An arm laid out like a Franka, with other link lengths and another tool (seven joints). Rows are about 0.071 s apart.
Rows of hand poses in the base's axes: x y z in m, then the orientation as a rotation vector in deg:
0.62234, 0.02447, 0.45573, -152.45, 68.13, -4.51
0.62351, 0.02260, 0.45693, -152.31, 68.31, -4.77
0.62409, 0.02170, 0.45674, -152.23, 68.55, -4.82
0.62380, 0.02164, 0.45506, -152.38, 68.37, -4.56
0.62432, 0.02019, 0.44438, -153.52, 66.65, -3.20
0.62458, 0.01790, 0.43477, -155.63, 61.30, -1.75
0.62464, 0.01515, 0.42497, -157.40, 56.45, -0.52
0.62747, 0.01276, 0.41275, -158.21, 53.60, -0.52
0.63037, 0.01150, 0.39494, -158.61, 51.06, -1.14
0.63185, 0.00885, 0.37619, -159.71, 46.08, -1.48
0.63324, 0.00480, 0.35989, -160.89, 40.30, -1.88
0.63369, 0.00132, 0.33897, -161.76, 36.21, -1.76
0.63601, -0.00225, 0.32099, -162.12, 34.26, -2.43
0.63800, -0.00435, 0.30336, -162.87, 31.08, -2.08
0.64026, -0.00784, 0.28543, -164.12, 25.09, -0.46
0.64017, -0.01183, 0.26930, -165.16, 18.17, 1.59
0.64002, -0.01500, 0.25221, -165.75, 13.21, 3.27
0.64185, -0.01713, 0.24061, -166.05, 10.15, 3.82
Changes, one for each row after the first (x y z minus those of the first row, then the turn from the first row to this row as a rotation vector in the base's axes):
0.00117, -0.00187, 0.00120, -0.02, -0.17, -0.17
0.00175, -0.00277, 0.00101, -0.04, -0.17, -0.34
0.00146, -0.00283, -0.00067, -0.03, 0.00, -0.17
0.00198, -0.00428, -0.01135, -0.04, 0.85, 1.30
0.00224, -0.00657, -0.02096, 0.19, 1.33, 5.30
0.00230, -0.00932, -0.03076, 0.36, 1.72, 8.89
0.00513, -0.01171, -0.04298, 0.39, 1.46, 10.90
0.00803, -0.01297, -0.06079, 0.49, 0.73, 12.57
0.00951, -0.01562, -0.07954, 0.56, 0.01, 16.00
0.01090, -0.01967, -0.09584, 0.55, -0.81, 19.98
0.01135, -0.02315, -0.11676, 0.53, -1.07, 22.84
0.01367, -0.02672, -0.13474, 0.32, -1.66, 24.14
0.01566, -0.02882, -0.15237, 0.22, -1.64, 26.39
0.01792, -0.03231, -0.17030, 0.29, -0.99, 30.68
0.01783, -0.03630, -0.18643, 0.54, -0.17, 35.61
0.01768, -0.03947, -0.20352, 0.76, 0.57, 39.13
0.01951, -0.04160, -0.21512, 0.75, 0.72, 41.27

